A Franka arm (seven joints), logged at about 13 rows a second.
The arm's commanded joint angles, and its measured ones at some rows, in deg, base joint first. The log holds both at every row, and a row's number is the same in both.
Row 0, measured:
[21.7, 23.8, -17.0, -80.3, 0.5, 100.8, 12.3]
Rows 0 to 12, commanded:
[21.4, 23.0, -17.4, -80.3, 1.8, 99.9, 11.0]
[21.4, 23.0, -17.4, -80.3, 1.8, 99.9, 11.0]
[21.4, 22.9, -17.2, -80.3, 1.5, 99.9, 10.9]
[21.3, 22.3, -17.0, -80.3, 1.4, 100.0, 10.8]
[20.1, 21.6, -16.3, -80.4, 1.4, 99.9, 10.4]
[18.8, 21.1, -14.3, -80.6, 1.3, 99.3, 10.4]
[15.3, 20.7, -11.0, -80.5, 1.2, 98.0, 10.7]
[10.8, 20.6, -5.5, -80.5, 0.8, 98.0, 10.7]
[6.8, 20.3, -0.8, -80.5, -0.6, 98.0, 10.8]
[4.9, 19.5, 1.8, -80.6, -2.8, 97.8, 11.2]
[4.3, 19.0, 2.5, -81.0, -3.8, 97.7, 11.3]
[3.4, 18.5, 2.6, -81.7, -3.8, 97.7, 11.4]
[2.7, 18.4, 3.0, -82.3, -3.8, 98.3, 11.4]
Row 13, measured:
[4.8, 20.2, 1.1, -80.3, -2.8, 98.5, 11.7]
